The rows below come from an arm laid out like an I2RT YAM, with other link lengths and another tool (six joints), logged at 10 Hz.
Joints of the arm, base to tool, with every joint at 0 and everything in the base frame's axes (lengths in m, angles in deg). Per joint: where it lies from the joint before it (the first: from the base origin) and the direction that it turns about. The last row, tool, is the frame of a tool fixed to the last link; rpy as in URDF.
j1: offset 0 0 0.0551 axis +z
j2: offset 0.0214 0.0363 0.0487 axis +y
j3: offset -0.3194 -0.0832 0 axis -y
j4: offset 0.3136 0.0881 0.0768 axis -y
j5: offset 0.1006 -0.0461 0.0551 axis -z
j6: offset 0.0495 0 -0.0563 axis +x
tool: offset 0.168 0.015 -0.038 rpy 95 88.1 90
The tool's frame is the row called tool.
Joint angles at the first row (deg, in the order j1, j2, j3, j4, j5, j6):
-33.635, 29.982, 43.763, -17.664, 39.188, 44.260
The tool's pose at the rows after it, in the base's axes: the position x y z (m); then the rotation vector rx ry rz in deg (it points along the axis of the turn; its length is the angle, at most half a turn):
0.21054, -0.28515, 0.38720, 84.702, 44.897, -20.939
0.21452, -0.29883, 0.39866, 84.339, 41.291, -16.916
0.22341, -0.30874, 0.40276, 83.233, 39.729, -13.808
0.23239, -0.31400, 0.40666, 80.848, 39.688, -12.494
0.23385, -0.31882, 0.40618, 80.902, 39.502, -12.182
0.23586, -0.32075, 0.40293, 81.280, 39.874, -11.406
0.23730, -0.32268, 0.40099, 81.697, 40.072, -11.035
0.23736, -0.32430, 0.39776, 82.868, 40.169, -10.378
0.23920, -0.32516, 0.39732, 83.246, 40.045, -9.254
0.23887, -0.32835, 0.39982, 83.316, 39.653, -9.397
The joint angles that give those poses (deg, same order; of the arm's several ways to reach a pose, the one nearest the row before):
-37.282, 31.737, 43.693, -13.660, 35.273, 47.525
-41.565, 33.414, 43.236, -9.183, 30.361, 50.739
-43.982, 35.130, 42.071, -4.484, 26.562, 52.571
-45.140, 36.363, 40.703, 0.372, 23.784, 51.990
-45.997, 37.248, 40.693, 1.276, 22.873, 52.376
-46.644, 37.693, 40.672, 1.152, 21.696, 53.074
-46.976, 38.190, 40.864, 0.947, 21.183, 53.536
-47.411, 38.574, 41.391, -0.365, 20.713, 54.670
-47.778, 38.932, 41.561, -0.486, 19.875, 55.707
-48.125, 39.538, 42.005, -0.200, 19.863, 55.810

